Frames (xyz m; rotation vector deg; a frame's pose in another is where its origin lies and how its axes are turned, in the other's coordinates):
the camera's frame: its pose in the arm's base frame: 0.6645 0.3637 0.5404 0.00 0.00 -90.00
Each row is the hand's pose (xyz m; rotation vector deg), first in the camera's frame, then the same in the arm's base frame.
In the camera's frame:
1: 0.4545 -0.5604 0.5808 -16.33 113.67 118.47
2: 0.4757 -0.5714 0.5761 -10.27 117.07 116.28
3: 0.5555 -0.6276 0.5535 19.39 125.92 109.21
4: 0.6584 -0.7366 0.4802 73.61 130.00 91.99
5: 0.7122 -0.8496 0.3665 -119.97 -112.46 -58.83
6: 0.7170 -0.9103 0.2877 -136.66 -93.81 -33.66
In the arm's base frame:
1: 0.1041 -0.0908 1.1212 55.03 73.50 54.69
2: 0.0931 -0.1120 1.1165 60.59 72.24 53.89
3: 0.0369 -0.1918 1.0939 83.18 60.98 52.26
4: -0.0721 -0.2947 1.0206 118.93 32.94 49.66
5: -0.1851 -0.3485 0.9069 150.16 -4.85 43.28
6: -0.2458 -0.3533 0.8281 165.04 -30.69 35.61

